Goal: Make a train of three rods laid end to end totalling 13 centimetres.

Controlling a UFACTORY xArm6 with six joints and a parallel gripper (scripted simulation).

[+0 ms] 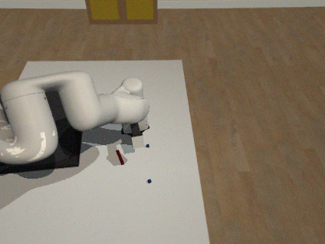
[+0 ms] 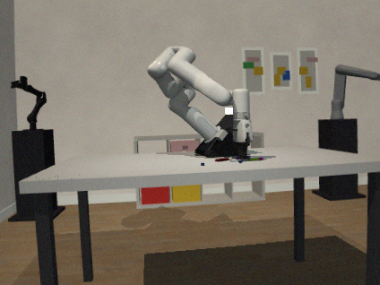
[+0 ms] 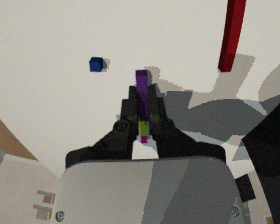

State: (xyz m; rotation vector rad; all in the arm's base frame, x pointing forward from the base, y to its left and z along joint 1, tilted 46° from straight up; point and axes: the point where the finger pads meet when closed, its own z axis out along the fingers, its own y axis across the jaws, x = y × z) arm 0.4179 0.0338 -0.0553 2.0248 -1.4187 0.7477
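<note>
Right now my hand is 20 mm above the purple rod. Also, from my hand: magenta rod: 90 mm to the left, 30 mm below, 30 mm behind; red rod: 80 mm to the right, 60 mm behind, 30 mm below; lime rod: 60 mm to the left, 30 mm below, 20 mm behind.
</note>
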